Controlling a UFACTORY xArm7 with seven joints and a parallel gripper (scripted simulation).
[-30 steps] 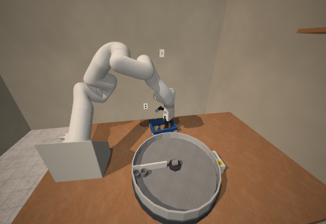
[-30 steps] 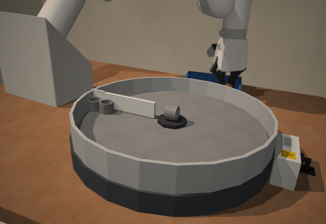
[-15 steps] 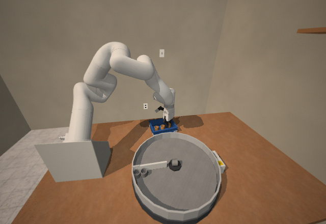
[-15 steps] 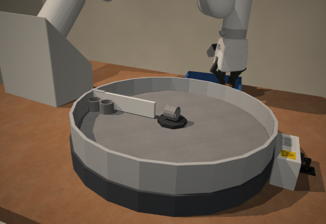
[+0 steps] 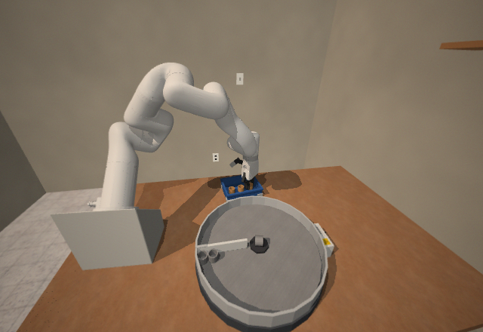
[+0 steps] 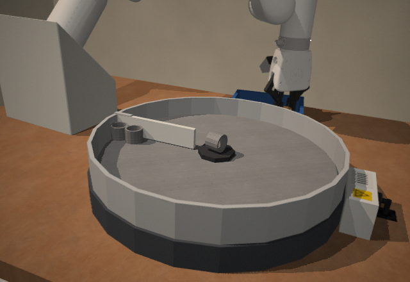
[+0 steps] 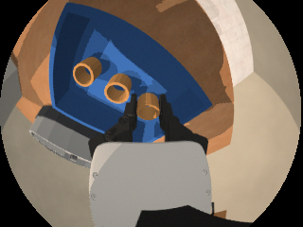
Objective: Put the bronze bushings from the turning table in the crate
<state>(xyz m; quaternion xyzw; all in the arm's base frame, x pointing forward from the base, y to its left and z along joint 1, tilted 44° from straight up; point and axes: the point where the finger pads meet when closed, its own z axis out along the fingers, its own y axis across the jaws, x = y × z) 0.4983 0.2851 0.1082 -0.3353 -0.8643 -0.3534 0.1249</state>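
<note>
Now: the blue crate 5 cm behind my hand, 1 cm to the right of it and 1 cm below it. Also, from my hand: turning table: 3 cm behind, 38 cm to the right, 2 cm above.
</note>
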